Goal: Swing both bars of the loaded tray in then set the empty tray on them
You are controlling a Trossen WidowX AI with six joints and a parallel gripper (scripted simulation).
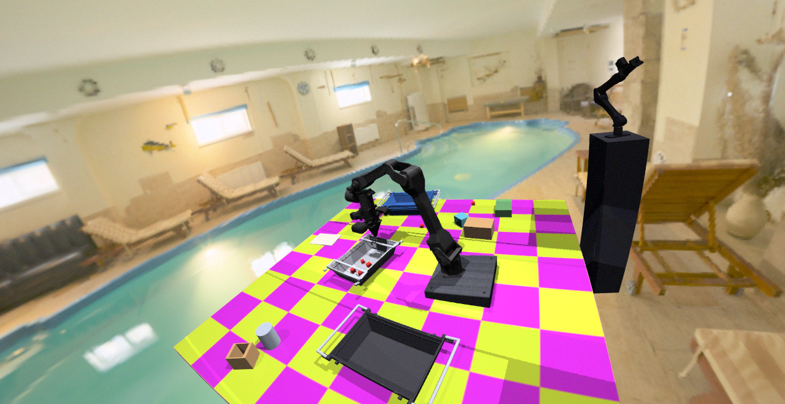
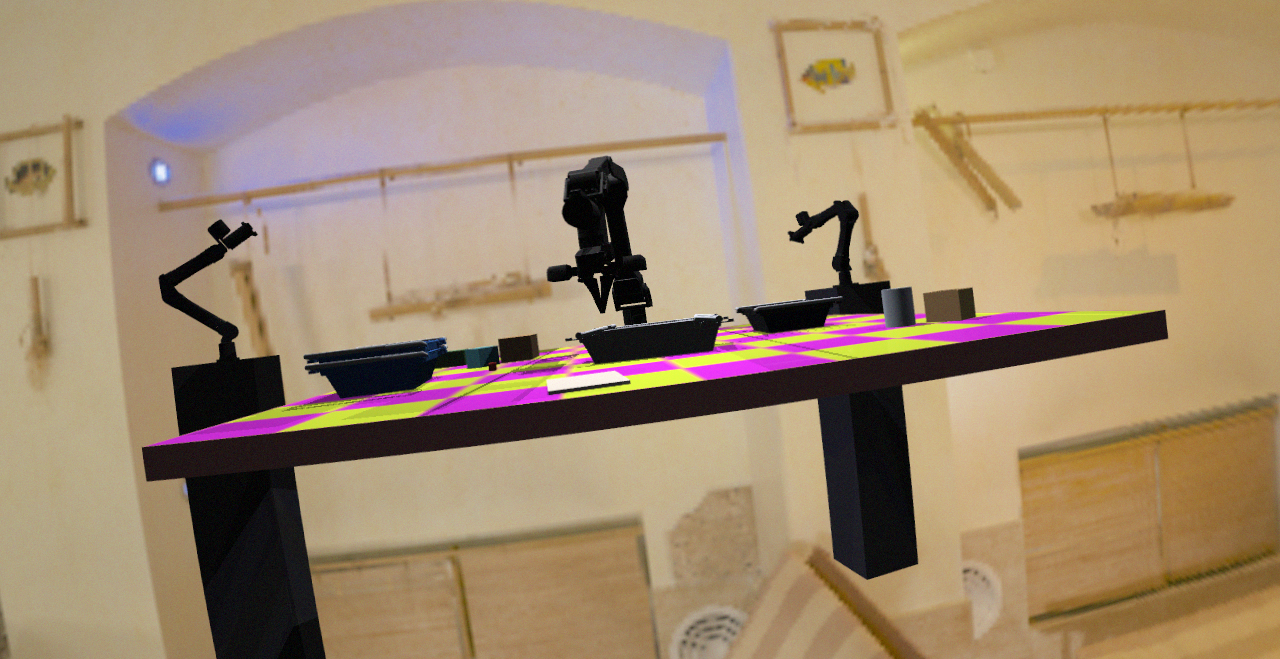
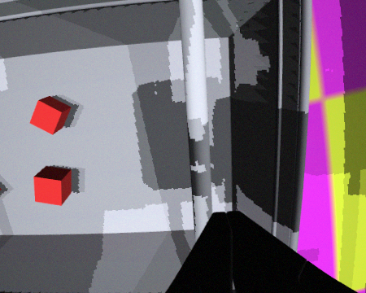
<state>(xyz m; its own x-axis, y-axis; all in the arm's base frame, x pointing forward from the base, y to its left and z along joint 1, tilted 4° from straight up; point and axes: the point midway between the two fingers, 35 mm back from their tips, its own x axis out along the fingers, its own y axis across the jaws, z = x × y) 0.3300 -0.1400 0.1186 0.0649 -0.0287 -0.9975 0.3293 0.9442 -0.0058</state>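
My gripper tip is now 48 cm to the right of the dark tray, 20 cm past it and 5 cm above it. Also, from my gripper tip: grey cylinder 52 cm to the left, 20 cm ahead, 6 cm below; then teal cube 35 cm behind, 24 cm to the right, 7 cm below; then white plate 35 cm ahead, 10 cm to the right, 9 cm below.
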